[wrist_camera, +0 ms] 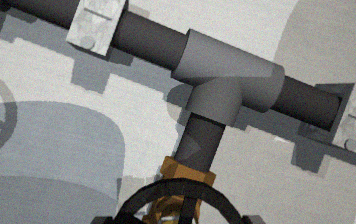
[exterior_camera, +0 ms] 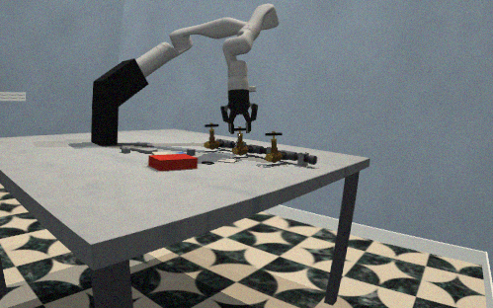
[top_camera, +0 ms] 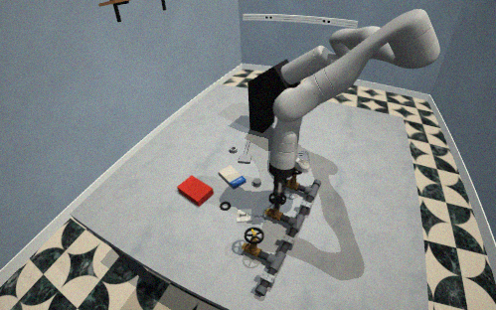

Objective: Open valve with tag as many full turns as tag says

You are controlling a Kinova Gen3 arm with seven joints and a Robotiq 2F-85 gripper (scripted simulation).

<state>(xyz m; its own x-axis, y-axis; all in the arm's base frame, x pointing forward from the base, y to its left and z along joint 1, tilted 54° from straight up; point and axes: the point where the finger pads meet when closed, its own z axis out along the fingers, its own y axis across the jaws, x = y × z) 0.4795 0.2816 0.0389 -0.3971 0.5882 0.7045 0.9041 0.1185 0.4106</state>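
Right now the white tag is 100 mm below my hand, 90 mm to the right of it and 50 mm ahead of it. Also, from my hand: red box (320 mm to the right, 80 mm below, 60 mm ahead); then small grey cylinder (140 mm to the right, 100 mm behind, 90 mm below); then white-and-blue box (240 mm to the right, 90 mm below, 80 mm behind).
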